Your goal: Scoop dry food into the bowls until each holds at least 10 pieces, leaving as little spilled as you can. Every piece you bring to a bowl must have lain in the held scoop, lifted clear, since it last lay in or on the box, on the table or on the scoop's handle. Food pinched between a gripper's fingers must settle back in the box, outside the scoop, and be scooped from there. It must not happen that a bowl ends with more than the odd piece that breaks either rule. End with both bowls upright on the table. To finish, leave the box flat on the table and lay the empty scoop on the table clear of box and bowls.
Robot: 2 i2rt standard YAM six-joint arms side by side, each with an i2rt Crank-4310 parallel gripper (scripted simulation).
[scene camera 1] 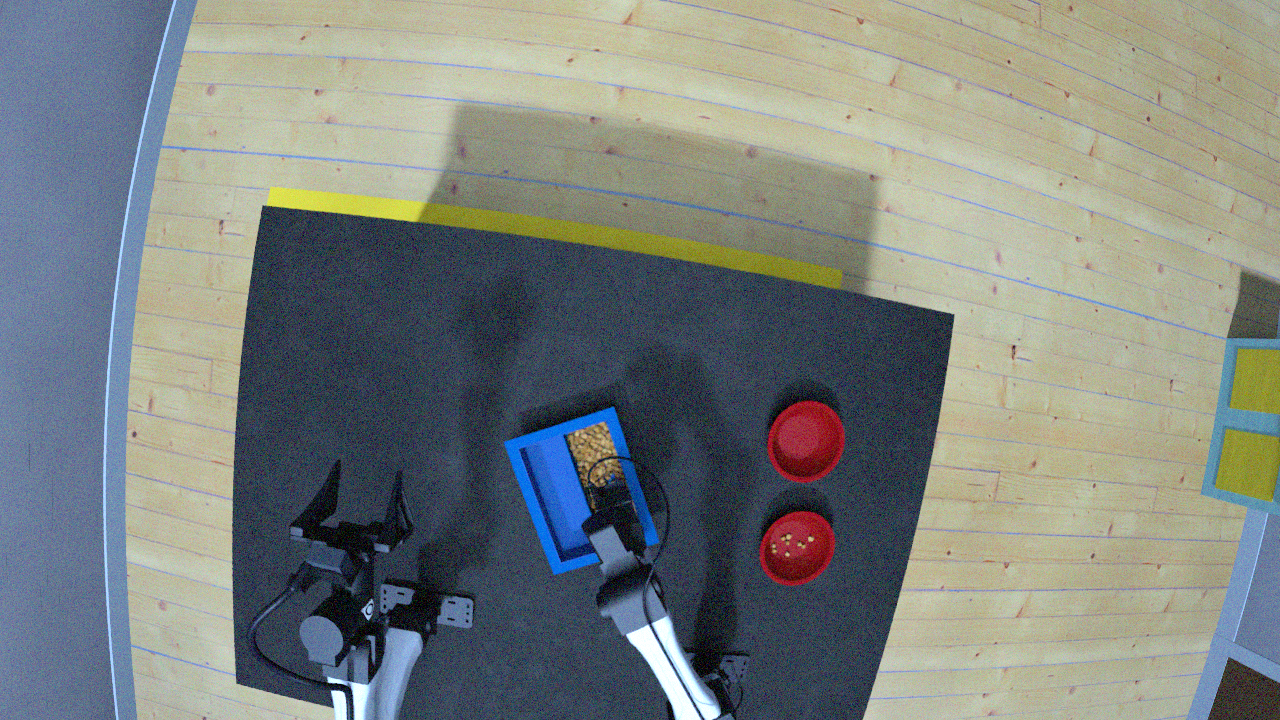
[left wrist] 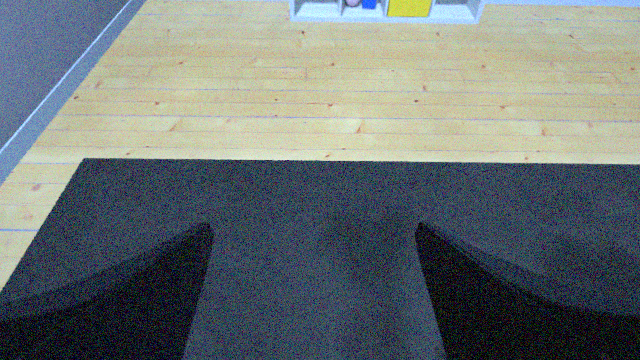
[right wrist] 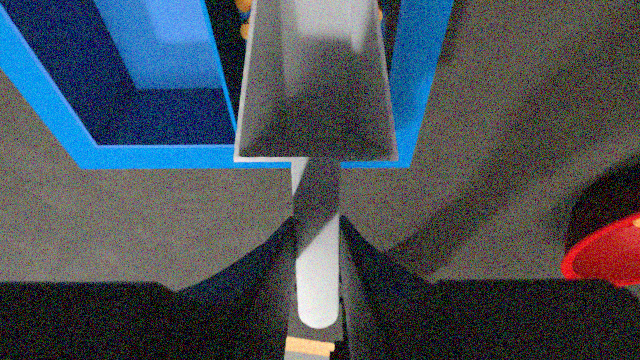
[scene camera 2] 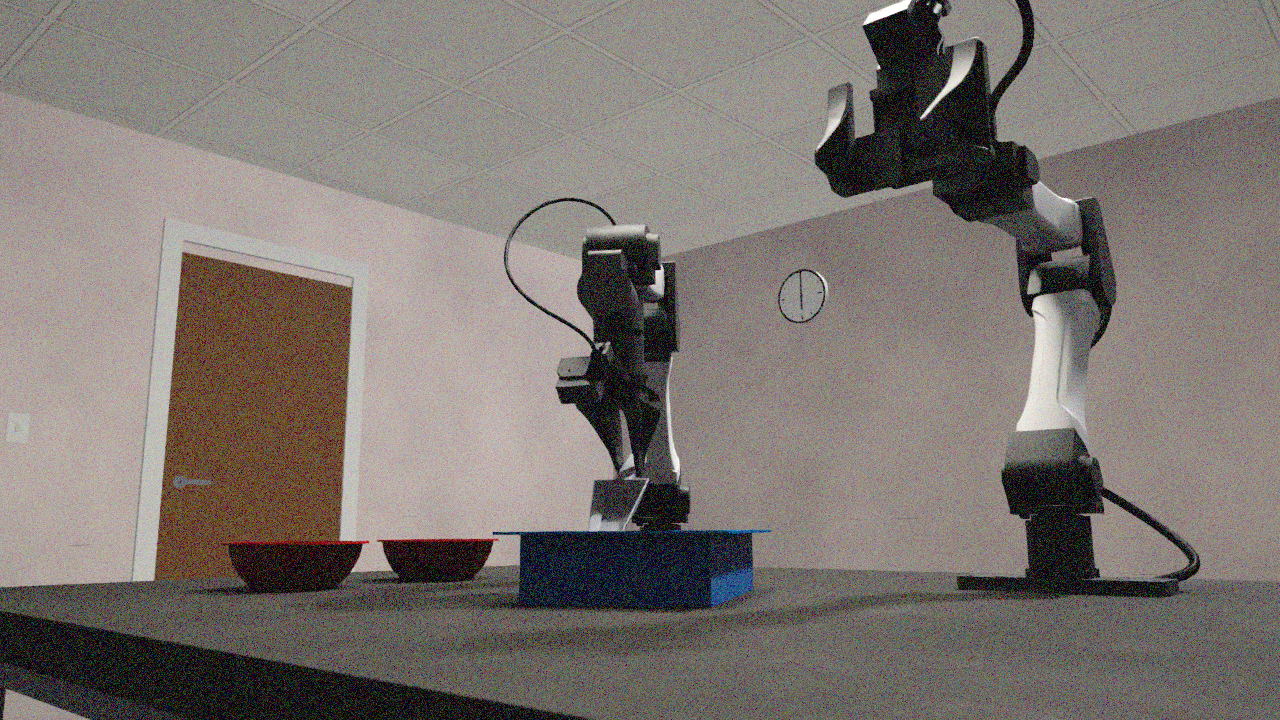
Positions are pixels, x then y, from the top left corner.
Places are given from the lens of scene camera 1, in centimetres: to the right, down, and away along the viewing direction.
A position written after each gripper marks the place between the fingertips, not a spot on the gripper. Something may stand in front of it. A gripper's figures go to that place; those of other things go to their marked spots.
left gripper [scene camera 1: 368,465]: -36, 14, 71
blue box [scene camera 1: 546,472]: -18, 22, 109
red bowl [scene camera 1: 802,565]: 34, 43, 112
